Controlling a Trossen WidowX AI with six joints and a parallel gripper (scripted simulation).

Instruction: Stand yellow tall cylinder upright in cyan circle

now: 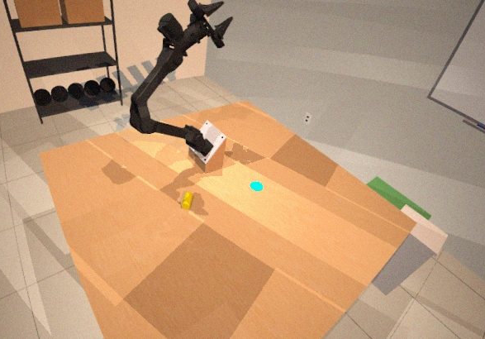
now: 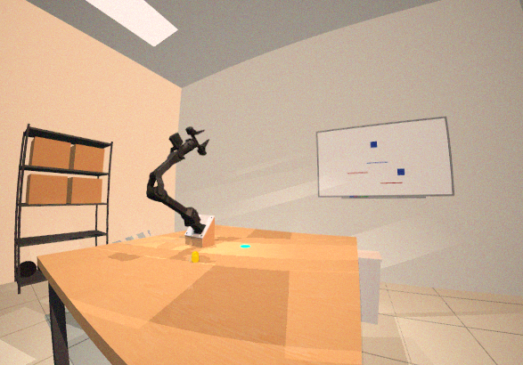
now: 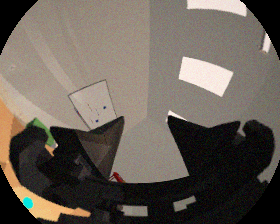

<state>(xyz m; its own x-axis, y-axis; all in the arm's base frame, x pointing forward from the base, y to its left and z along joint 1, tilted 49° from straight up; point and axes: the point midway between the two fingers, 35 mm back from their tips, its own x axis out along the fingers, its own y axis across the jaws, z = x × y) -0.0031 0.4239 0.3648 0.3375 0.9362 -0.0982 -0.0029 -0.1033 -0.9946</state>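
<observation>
Right now my gripper tip is 66 cm above the yellow cylinder, 21 cm to the left of it and 16 cm short of it. The rest, counted from my gripper tip: cyan circle (68 cm below, 22 cm ahead, 11 cm to the left).
</observation>
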